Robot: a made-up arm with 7 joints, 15 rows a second.
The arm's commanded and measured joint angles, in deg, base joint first. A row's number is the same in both.
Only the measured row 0 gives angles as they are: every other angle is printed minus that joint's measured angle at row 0.
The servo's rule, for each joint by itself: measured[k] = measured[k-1] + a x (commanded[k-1-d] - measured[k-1]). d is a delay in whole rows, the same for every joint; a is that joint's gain. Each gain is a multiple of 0.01, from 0.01 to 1. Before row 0 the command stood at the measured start. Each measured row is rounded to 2 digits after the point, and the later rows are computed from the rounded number. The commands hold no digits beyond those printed.
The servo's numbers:
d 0
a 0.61 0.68 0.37 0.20 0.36 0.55 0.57
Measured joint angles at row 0:
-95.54 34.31 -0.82 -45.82 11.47 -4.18 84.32
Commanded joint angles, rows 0 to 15:
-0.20 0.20 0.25 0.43 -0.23 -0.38 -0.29
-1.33 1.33 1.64 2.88 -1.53 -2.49 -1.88
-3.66 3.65 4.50 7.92 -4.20 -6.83 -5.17
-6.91 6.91 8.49 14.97 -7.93 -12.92 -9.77
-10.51 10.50 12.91 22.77 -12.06 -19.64 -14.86
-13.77 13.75 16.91 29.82 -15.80 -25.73 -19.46
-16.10 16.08 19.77 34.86 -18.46 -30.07 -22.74
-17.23 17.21 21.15 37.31 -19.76 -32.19 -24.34
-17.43 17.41 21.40 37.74 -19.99 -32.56 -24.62
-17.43 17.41 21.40 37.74 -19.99 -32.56 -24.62
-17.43 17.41 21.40 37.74 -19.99 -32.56 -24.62
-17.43 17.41 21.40 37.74 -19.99 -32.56 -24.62
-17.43 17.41 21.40 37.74 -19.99 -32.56 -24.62
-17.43 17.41 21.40 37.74 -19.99 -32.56 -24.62
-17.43 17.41 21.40 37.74 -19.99 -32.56 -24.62
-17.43 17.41 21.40 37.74 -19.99 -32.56 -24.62
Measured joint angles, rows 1 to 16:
-0.12 0.14 0.09 0.09 -0.08 -0.21 -0.17
-0.86 0.95 0.66 0.65 -0.60 -1.46 -1.14
-2.57 2.79 2.08 2.10 -1.90 -4.41 -3.44
-5.22 5.59 4.45 4.67 -4.07 -9.09 -7.05
-8.45 8.93 7.58 8.29 -6.95 -14.89 -11.50
-11.70 12.21 11.03 12.60 -10.14 -20.85 -16.04
-14.38 14.84 14.26 17.05 -13.14 -25.92 -19.86
-16.12 16.45 16.81 21.10 -15.52 -29.37 -22.41
-16.92 17.10 18.51 24.43 -17.13 -31.12 -23.67
-17.23 17.31 19.58 27.09 -18.16 -31.91 -24.21
-17.35 17.38 20.25 29.22 -18.82 -32.27 -24.44
-17.40 17.40 20.68 30.92 -19.24 -32.43 -24.54
-17.42 17.41 20.95 32.28 -19.51 -32.50 -24.59
-17.43 17.41 21.12 33.37 -19.68 -32.53 -24.61
-17.43 17.41 21.22 34.24 -19.79 -32.55 -24.62
-17.43 17.41 21.29 34.94 -19.86 -32.56 -24.62

